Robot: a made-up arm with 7 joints. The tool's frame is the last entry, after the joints.
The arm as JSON. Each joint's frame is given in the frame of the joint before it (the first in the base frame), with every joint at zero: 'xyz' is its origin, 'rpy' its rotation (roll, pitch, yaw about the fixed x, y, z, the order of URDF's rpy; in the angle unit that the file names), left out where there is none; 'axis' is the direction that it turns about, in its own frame. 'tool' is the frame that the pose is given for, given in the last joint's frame.
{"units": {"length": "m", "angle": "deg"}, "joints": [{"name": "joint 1", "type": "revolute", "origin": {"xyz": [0.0, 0.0, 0.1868]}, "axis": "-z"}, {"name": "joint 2", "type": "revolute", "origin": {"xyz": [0.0, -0.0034, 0.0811]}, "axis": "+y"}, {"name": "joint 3", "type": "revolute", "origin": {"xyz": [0.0, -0.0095, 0.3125]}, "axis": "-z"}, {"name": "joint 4", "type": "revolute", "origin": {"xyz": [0.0, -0.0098, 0.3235]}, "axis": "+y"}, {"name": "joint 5", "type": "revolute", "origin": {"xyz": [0.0, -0.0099, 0.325]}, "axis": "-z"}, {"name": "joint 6", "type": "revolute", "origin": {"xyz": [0.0, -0.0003, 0.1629]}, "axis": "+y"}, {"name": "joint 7", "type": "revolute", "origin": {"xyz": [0.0, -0.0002, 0.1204]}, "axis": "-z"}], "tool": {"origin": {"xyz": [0.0, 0.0, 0.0], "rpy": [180.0, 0.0, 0.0]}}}
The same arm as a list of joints. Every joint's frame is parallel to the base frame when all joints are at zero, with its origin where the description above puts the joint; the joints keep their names.
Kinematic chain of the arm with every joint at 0, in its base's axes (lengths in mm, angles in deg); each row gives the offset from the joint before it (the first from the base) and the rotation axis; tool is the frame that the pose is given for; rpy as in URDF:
joint 1: xyz 0 0 186.8 axis -z
joint 2: xyz 0 -3.4 81.1 axis +y
joint 3: xyz 0 -9.5 312.5 axis -z
joint 4: xyz 0 -9.8 323.5 axis +y
joint 5: xyz 0 -9.9 325 axis -z
joint 6: xyz 0 -0.3 162.9 axis +y
joint 7: xyz 0 -0.2 120.4 axis -z
tool: xyz 0 0 0 rpy 180 0 0

